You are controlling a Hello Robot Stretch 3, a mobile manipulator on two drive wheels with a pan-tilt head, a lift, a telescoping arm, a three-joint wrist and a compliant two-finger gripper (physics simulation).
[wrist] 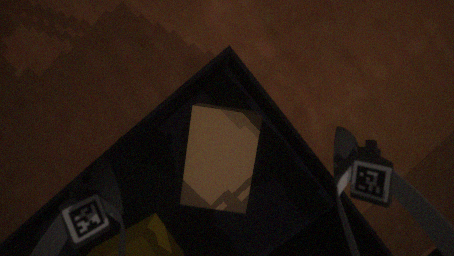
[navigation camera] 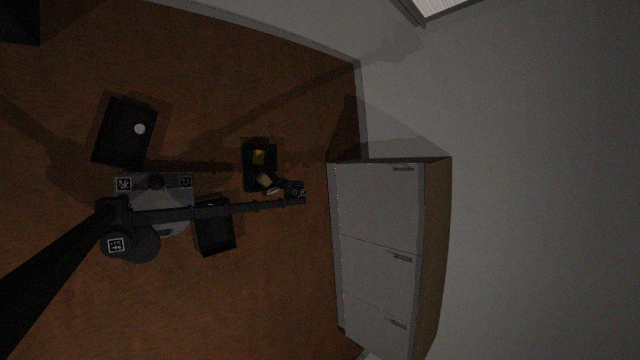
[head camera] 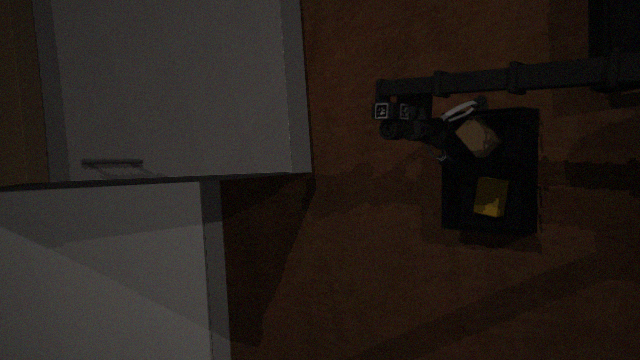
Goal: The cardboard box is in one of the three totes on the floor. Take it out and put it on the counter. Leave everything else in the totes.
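Frame: origin at the robot's base, x down, y left, z ahead, level; millimetres.
Seen in the pictures: gripper, fingertip midpoint: [wrist: 225,162] [navigation camera: 268,182] [head camera: 466,132]; robot's base, origin of the base link: [navigation camera: 156,181].
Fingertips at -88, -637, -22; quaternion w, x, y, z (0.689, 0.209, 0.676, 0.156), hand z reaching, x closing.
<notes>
Pixels of each thing's top centre, then the offset from my fingertips to it, as dx, dy, dz. Level surfaces: height alone.
- tan cardboard box, middle of its top: [wrist: 219,161] [head camera: 473,136] [navigation camera: 265,180] +35, +4, +10
- black tote, middle of its top: [head camera: 478,171] [navigation camera: 263,167] -12, +44, +96
- yellow block, middle of its top: [head camera: 487,197] [navigation camera: 259,157] +40, +44, +162
- counter, its level: dx -822
- second tote, middle of its top: [navigation camera: 216,228] -12, +351, -246
- third tote, middle of its top: [navigation camera: 125,134] -12, +767, +240
- round white object, middle of its top: [navigation camera: 139,128] +61, +713, +285
The tan cardboard box [head camera: 477,137] [navigation camera: 264,180] [wrist: 222,157] lies in one end of a black tote [head camera: 532,170] [navigation camera: 274,155] [wrist: 165,111], near a corner. A yellow block [head camera: 491,197] [navigation camera: 258,157] [wrist: 145,240] lies in the same tote. My gripper [head camera: 461,130] [navigation camera: 272,182] [wrist: 225,162] is open and empty above this end of the tote. In the wrist view the box shows between the spread fingers, farther from the camera, with gaps on both sides. The right finger there overlaps the tote's wall. The counter [head camera: 17,90] [navigation camera: 437,225] has a wood-coloured top.
A second tote [navigation camera: 215,237] lies partly under my arm [head camera: 475,80] [navigation camera: 242,206]. A third tote [navigation camera: 120,135] beside my base [navigation camera: 160,192] holds a round white object [navigation camera: 139,129]. The counter's white drawer fronts [head camera: 175,90] [navigation camera: 377,200] stand beyond the arm's end.
</notes>
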